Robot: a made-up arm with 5 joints. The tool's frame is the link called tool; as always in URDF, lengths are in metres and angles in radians. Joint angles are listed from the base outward.
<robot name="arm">
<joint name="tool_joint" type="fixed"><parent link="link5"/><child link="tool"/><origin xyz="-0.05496 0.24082 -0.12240" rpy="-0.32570 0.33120 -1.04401"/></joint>
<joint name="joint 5" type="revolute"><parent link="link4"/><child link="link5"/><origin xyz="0.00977 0.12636 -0.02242" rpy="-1.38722 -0.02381 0.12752"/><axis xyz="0 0 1"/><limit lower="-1.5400" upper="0.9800"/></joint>
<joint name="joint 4" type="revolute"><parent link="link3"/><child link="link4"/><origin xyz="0.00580 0.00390 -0.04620" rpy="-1.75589 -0.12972 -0.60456"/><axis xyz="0 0 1"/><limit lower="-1.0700" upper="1.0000"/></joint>
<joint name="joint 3" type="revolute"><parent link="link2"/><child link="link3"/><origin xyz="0.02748 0.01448 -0.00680" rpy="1.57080 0.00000 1.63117"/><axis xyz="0 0 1"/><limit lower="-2.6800" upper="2.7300"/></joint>
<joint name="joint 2" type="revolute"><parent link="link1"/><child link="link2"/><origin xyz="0.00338 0.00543 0.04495" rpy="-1.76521 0.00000 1.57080"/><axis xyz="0 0 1"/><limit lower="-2.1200" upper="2.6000"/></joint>
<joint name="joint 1" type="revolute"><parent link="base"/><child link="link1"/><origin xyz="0.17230 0.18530 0.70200" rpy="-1.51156 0.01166 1.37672"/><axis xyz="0 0 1"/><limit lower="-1.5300" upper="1.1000"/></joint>
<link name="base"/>
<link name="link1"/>
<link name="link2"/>
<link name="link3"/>
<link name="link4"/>
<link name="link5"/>
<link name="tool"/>
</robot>
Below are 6 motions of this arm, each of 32 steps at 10 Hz.
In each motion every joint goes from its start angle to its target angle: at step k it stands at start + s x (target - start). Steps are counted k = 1, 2, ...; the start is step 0. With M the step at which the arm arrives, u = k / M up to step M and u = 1 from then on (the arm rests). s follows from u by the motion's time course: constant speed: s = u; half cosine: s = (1 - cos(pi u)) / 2; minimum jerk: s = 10 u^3 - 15 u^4 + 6 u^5.
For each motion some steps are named. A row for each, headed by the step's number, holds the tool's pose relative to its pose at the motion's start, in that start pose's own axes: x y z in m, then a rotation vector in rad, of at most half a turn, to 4 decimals.
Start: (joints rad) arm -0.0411 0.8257 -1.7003 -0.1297 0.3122
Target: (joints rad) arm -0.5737 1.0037 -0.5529 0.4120 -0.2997
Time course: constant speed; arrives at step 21
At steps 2, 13, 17, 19, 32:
2: 0.0276 0.0437 0.0139 0.0869 0.0027 -0.1911
13: 0.2749 0.1244 0.1228 0.5811 -0.0919 -1.2433
17: 0.3594 0.0750 0.1661 0.7675 -0.1769 -1.6189
19: 0.3914 0.0371 0.1861 0.8615 -0.2313 -1.8037
32: 0.4146 -0.0071 0.2044 0.9557 -0.2947 -1.9860

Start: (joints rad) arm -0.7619 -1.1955 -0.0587 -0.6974 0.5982
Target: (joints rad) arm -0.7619 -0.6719 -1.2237 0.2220 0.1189
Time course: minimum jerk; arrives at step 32
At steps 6, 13, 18, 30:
6: 0.0036 0.0020 -0.0201 -0.0154 -0.0817 -0.0108
13: 0.0466 -0.0009 -0.1225 -0.0865 -0.5372 -0.0284
18: 0.1137 -0.0262 -0.1962 -0.1462 -0.9604 0.0465
30: 0.2008 -0.0875 -0.2440 -0.2436 -1.3838 0.3037

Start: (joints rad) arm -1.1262 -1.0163 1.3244 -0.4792 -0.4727
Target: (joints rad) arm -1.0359 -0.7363 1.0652 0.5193 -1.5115
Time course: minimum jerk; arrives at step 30
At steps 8, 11, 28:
8: -0.0011 0.0075 0.0235 0.1643 0.0190 -0.0195
11: -0.0028 0.0085 0.0563 0.3509 0.0645 -0.0339
28: 0.0359 -0.1382 0.2305 1.1583 0.6809 0.0691

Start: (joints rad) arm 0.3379 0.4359 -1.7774 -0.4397 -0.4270
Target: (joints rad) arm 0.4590 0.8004 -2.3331 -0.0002 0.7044
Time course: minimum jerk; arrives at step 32
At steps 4, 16, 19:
4: -0.0016 -0.0056 -0.0043 -0.0074 -0.0149 0.0228
16: 0.0366 -0.1949 -0.1018 -0.2942 -0.4292 0.7291
19: 0.0858 -0.2565 -0.1098 -0.4168 -0.5560 0.9902

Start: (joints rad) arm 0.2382 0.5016 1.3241 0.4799 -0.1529
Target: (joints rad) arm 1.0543 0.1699 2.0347 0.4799 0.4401
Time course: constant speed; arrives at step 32
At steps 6, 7, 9, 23, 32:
6: 0.0096 -0.0175 -0.0568 -0.0977 -0.1826 0.0501
7: 0.0124 -0.0207 -0.0659 -0.1135 -0.2137 0.0577
9: 0.0190 -0.0271 -0.0837 -0.1447 -0.2762 0.0722
23: 0.0988 -0.0732 -0.1848 -0.3434 -0.7294 0.1429
32: 0.1728 -0.0973 -0.2201 -0.4473 -1.0305 0.1545

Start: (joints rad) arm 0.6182 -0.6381 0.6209 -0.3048 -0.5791
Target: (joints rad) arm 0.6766 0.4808 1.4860 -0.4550 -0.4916
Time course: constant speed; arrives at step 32
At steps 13, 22, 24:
13: 0.0135 0.0081 0.1244 0.4441 0.2510 -0.0753
22: 0.0355 -0.0386 0.2075 0.7183 0.4826 -0.0508
24: 0.0422 -0.0540 0.2231 0.7741 0.5389 -0.0357

